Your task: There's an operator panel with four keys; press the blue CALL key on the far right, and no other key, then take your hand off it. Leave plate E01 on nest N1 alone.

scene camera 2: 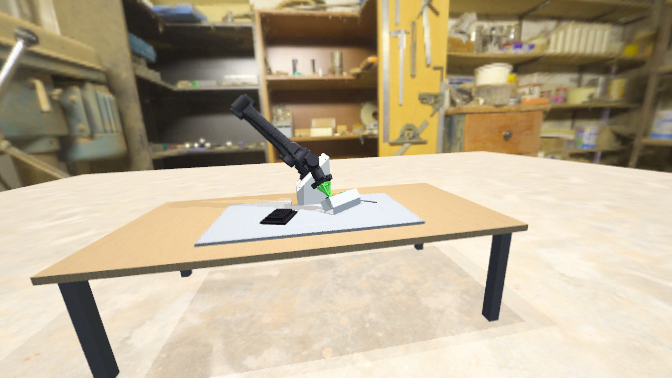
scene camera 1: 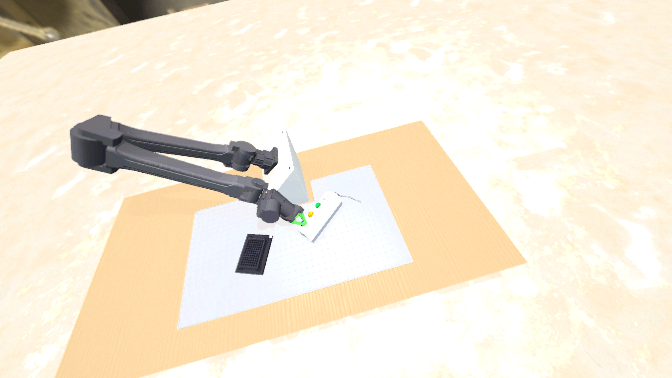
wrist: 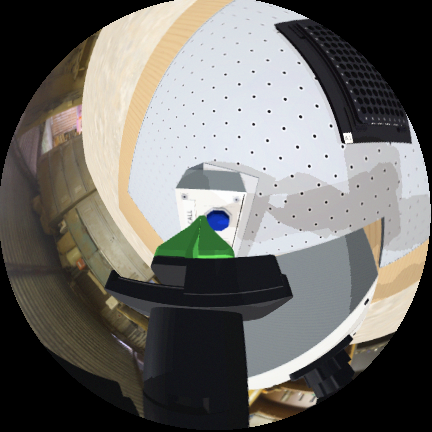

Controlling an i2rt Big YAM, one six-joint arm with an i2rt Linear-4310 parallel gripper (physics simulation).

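Pixels of known places: gripper, fingertip midpoint: (scene camera 1: 305, 224) (wrist: 202, 219); arm's base, link origin: (scene camera 2: 308, 171) (scene camera 1: 272, 161) (wrist: 320, 358).
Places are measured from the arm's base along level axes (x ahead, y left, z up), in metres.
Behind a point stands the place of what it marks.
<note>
The white operator panel (scene camera 1: 327, 216) @(y 0.204, x 0.276, z -0.104 m) (scene camera 2: 345, 201) @(y 0.188, x 0.298, z -0.109 m) (wrist: 210, 198) @(y 0.090, x 0.317, z -0.086 m) sits tilted on the board. Its blue key (wrist: 218, 220) @(y 0.096, x 0.293, z -0.083 m) shows in the wrist view beside the CALL label. A yellow key (scene camera 1: 310, 214) @(y 0.136, x 0.262, z -0.082 m) and a green key (scene camera 1: 318, 205) @(y 0.175, x 0.227, z -0.082 m) show further along; I cannot make out the fourth. My gripper (scene camera 1: 302, 223) @(y 0.113, x 0.303, z -0.080 m) (scene camera 2: 329, 195) @(y 0.113, x 0.303, z -0.080 m) (wrist: 202, 219) @(y 0.113, x 0.303, z -0.080 m) is shut and empty. Its green tips are at the blue key's near end of the panel, overlapping the key's edge in the wrist view; I cannot tell whether they touch it. The black plate and nest (scene camera 1: 254, 254) @(y -0.124, x 0.370, z -0.128 m) (scene camera 2: 279, 216) @(y -0.124, x 0.409, z -0.126 m) (wrist: 367, 75) lie apart from the gripper; E01 is not readable.
A white and grey wedge-shaped stand (scene camera 1: 295, 182) @(y 0.106, x 0.154, z 0.019 m) (scene camera 2: 306, 194) @(y -0.011, x 0.167, z -0.095 m) (wrist: 310, 300) @(y 0.028, x 0.163, z -0.066 m) rises close behind the gripper. A thin cable (scene camera 1: 350, 197) @(y 0.323, x 0.185, z -0.146 m) (scene camera 2: 369, 201) @(y 0.332, x 0.194, z -0.149 m) runs from the panel's far end. The perforated board (scene camera 1: 360, 250) @(y 0.313, x 0.432, z -0.152 m) (scene camera 2: 390, 215) @(y 0.383, x 0.412, z -0.154 m) (wrist: 225, 75) @(y 0.010, x 0.436, z -0.152 m) lies on the wooden table (scene camera 1: 460, 225) @(y 0.750, x 0.409, z -0.165 m) (scene camera 2: 465, 215) @(y 0.727, x 0.449, z -0.165 m).
</note>
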